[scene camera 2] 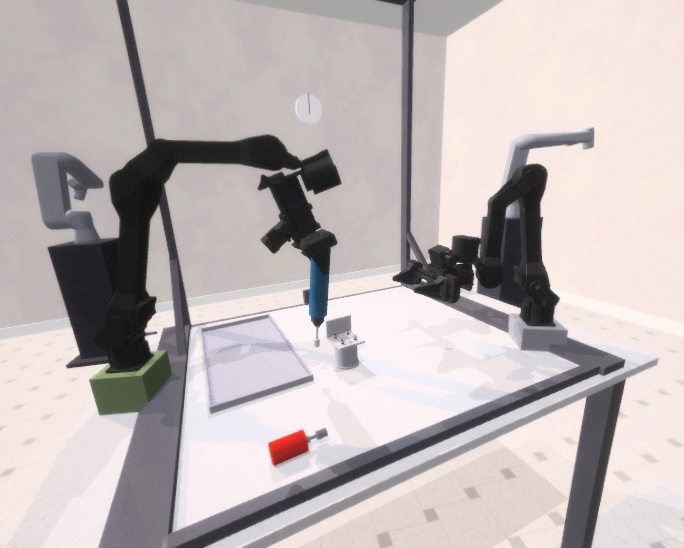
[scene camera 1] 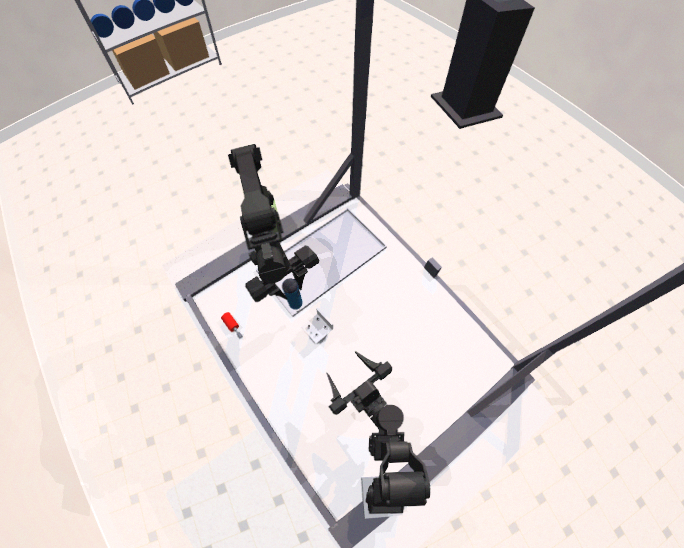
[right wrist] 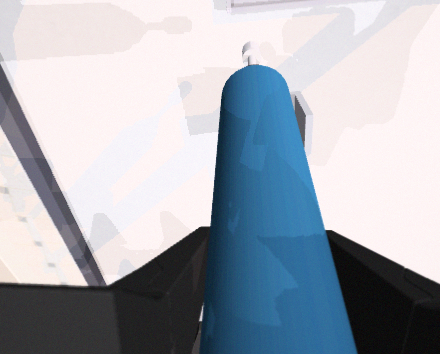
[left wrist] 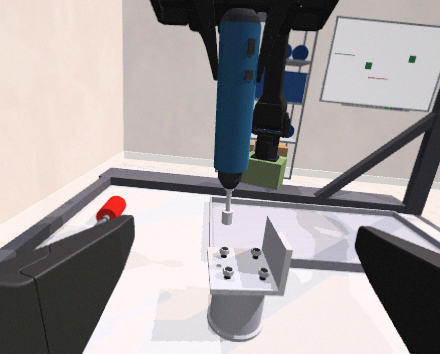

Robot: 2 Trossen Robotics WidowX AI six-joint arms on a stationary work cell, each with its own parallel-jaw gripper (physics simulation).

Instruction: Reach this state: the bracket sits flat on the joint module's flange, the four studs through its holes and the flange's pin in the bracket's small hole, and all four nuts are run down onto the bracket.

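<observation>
The bracket lies flat on top of the grey joint module, its upright wall at one side. Several nuts sit on the studs through its holes, with dark gaps under them in the left wrist view. A small spot, hole or pin, shows near the plate's left edge. My right gripper is shut on the blue driver, its socket pointing down, beside and above the bracket. My left gripper is open and empty, apart from the bracket.
A red-handled tool with a grey tip lies near the table edge. A shallow tray lies beside the joint module. A small dark block sits at the far edge. Frame posts rise at the table ends.
</observation>
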